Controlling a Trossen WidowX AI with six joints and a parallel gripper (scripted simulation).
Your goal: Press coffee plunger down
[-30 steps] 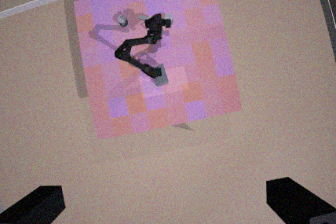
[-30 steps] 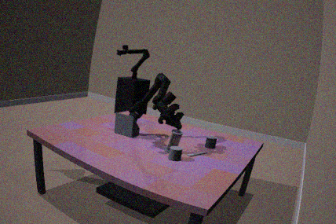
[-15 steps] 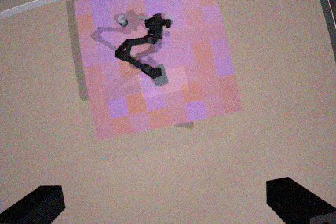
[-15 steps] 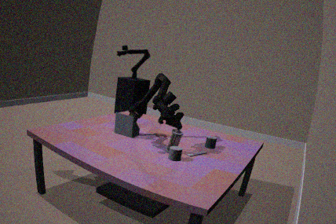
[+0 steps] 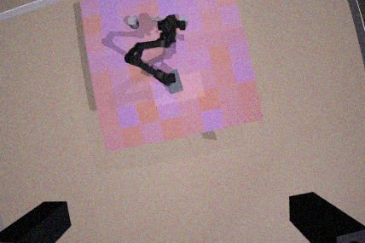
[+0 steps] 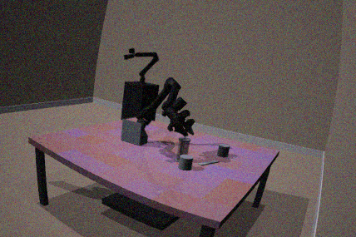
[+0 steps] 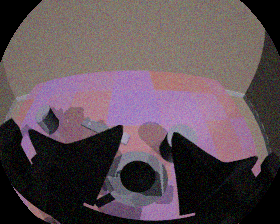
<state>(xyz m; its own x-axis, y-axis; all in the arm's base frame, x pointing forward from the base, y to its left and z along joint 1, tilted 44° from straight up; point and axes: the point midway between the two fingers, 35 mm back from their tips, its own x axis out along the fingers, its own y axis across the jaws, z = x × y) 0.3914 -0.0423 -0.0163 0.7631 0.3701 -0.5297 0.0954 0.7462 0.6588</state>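
My gripper tip is now 80 mm above the coffee press, 50 mm past it and 20 mm to the right of it.
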